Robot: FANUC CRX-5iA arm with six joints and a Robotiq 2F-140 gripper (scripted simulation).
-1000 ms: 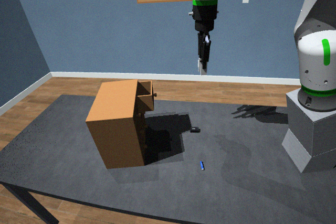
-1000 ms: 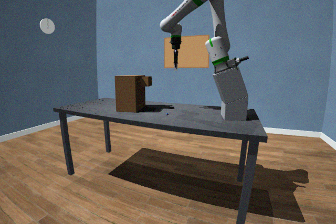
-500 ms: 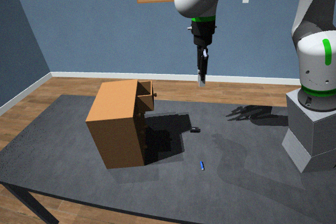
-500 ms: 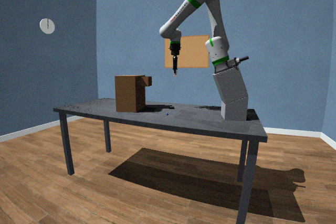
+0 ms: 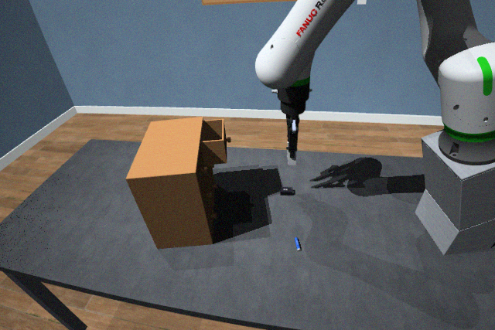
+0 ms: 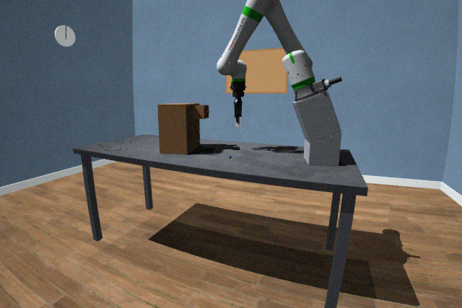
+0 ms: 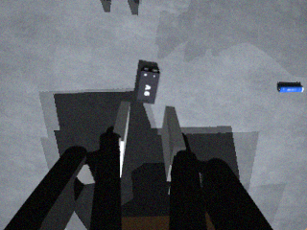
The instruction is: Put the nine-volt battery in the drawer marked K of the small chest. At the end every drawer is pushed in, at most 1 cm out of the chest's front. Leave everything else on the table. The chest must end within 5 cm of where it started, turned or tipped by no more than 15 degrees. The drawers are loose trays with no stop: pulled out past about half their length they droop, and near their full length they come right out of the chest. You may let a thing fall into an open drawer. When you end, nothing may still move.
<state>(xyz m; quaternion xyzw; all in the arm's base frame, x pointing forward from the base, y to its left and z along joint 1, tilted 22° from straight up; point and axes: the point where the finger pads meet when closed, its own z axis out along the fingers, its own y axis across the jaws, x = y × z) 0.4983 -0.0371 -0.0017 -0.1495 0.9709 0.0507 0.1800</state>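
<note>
My gripper is now 180 mm above the nine-volt battery and 10 mm to the right of it. From my hand the other things lie so: blue cylinder: 220 mm to the left, 180 mm below, 90 mm behind; drawer marked K: 280 mm ahead, 120 mm to the left, 40 mm above.
</note>
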